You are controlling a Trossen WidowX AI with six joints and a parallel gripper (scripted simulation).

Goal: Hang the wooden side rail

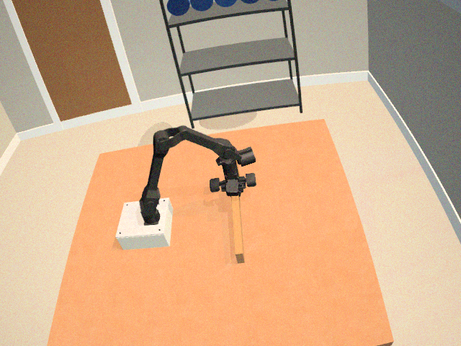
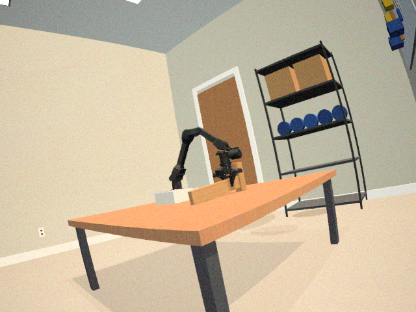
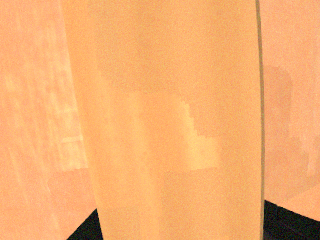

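Right now the wooden headboard post is 110 mm to the left of my gripper tip and 50 mm above it.
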